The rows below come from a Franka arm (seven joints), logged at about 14 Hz.
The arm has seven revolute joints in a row. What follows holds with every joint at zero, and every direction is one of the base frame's.
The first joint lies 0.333 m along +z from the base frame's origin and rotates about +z.
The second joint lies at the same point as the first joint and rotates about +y.
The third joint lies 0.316 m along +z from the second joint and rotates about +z.
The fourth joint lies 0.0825 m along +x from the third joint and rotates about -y.
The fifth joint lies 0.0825 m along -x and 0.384 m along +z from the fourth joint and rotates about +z.
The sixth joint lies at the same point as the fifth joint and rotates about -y.
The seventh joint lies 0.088 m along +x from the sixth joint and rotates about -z.
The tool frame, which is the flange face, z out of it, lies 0.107 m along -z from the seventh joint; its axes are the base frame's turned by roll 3.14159, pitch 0 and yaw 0 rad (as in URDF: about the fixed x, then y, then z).
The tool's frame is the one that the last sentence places.
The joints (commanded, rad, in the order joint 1, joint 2, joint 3, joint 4, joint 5, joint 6, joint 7), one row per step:
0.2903, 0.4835, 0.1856, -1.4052, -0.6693, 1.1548, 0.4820
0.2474, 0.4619, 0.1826, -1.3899, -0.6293, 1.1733, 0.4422
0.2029, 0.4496, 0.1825, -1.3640, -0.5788, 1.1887, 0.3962
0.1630, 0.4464, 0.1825, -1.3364, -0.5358, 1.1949, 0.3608
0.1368, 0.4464, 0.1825, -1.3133, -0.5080, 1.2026, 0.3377
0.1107, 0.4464, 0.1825, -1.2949, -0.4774, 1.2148, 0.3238
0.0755, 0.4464, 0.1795, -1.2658, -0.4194, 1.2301, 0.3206
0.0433, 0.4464, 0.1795, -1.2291, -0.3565, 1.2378, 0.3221
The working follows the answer.
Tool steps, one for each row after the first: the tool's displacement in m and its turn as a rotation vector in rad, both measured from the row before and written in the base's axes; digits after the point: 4 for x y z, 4 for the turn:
0.0077, -0.0219, 0.0166, 0.0675, -0.0028, -0.0238
0.0079, -0.0205, 0.0149, 0.0800, 0.0020, -0.0206
0.0069, -0.0191, 0.0108, 0.0642, 0.0020, -0.0230
0.0055, -0.0125, 0.0081, 0.0441, -0.0068, -0.0126
0.0050, -0.0121, 0.0063, 0.0432, -0.0120, -0.0171
0.0062, -0.0162, 0.0098, 0.0671, -0.0251, -0.0407
0.0049, -0.0129, 0.0133, 0.0703, -0.0290, -0.0413

Tool pose at each row, in the base's axes (x y z in m, rotation vector in rad; rounded; the steps above come from the unrounded poses):
0.5900, 0.1879, 0.4186, 2.2558, -0.0376, -0.4257
0.5976, 0.1661, 0.4352, 2.3244, -0.0522, -0.4425
0.6055, 0.1456, 0.4501, 2.4038, -0.0585, -0.4650
0.6124, 0.1264, 0.4608, 2.4679, -0.0714, -0.4868
0.6179, 0.1139, 0.4689, 2.5137, -0.0799, -0.4903
0.6229, 0.1019, 0.4752, 2.5603, -0.0964, -0.4888
0.6291, 0.0856, 0.4850, 2.6351, -0.1436, -0.4830
0.6340, 0.0727, 0.4982, 2.7134, -0.1938, -0.4717

